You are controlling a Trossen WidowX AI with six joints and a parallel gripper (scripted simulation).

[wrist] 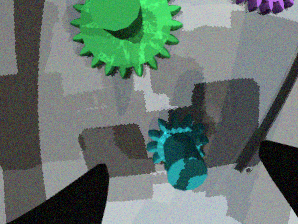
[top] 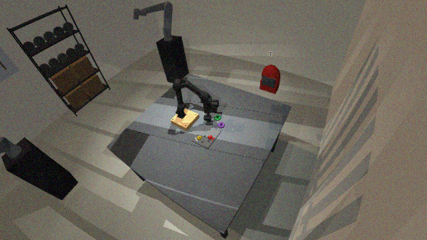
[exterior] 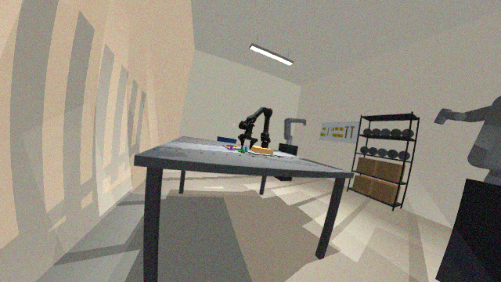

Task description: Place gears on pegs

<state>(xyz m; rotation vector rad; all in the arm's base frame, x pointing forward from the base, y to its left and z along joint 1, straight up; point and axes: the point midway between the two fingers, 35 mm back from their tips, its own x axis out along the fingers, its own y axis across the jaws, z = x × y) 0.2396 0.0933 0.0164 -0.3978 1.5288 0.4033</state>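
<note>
The teal gear is 1 cm below my gripper tip. Round my gripper tip: purple gear 13 cm ahead, 1 cm to the right, 1 cm below; green gear 6 cm ahead, 6 cm to the left, 1 cm below; red gear 11 cm ahead, 17 cm to the right, 1 cm below.
</note>
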